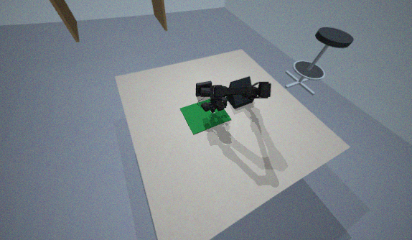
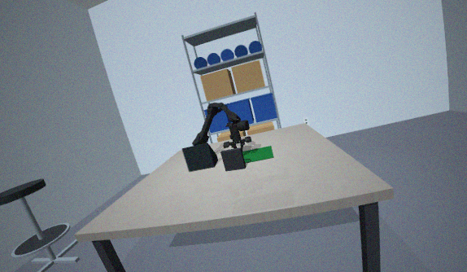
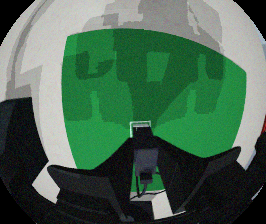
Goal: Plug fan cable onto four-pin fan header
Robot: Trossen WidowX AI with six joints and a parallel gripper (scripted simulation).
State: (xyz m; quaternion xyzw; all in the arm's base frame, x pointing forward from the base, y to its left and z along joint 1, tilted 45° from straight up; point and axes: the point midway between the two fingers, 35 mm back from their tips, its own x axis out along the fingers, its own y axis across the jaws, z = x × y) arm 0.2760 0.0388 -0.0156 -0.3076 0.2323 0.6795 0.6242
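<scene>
The black plug lies 1 cm to the right of my gripper tip and 1 cm above it. The rest, counted from my gripper tip: green board 6 cm ahead, 4 cm below, 1 cm to the right; black fan 19 cm to the right, 4 cm above, 1 cm behind.
</scene>
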